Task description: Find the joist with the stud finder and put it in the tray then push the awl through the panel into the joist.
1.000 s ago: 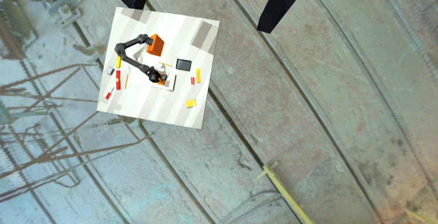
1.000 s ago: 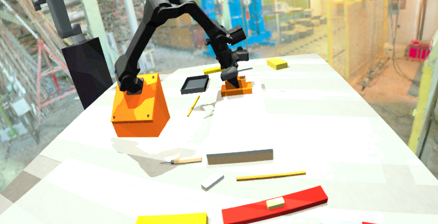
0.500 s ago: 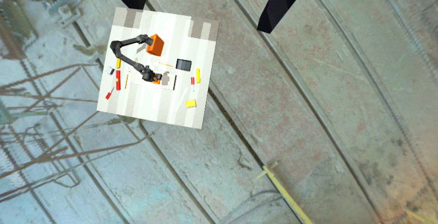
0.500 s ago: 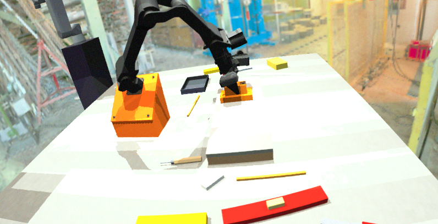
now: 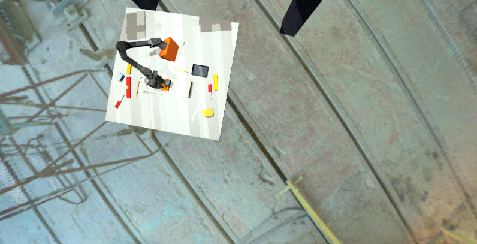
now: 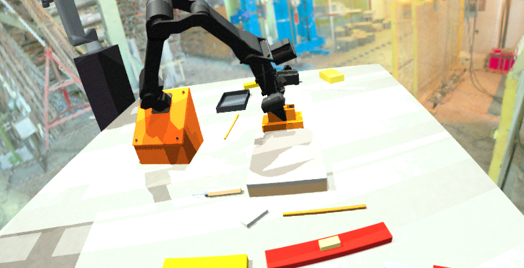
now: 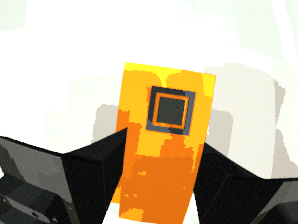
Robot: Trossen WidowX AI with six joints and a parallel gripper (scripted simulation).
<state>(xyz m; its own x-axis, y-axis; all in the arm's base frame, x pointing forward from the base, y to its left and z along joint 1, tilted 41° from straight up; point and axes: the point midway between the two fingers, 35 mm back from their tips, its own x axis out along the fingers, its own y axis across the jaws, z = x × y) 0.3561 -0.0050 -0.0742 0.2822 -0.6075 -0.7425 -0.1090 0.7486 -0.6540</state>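
My gripper tip is now 29 cm to the right of the dark tray, 25 cm past it and 5 cm above it. From my gripper tip the other things lie so: white block: 34 cm to the right, 6 cm below, 4 cm behind; awl: 27 cm to the right, 16 cm behind, 6 cm below; stud finder: 2 cm above, 1 cm ahead.
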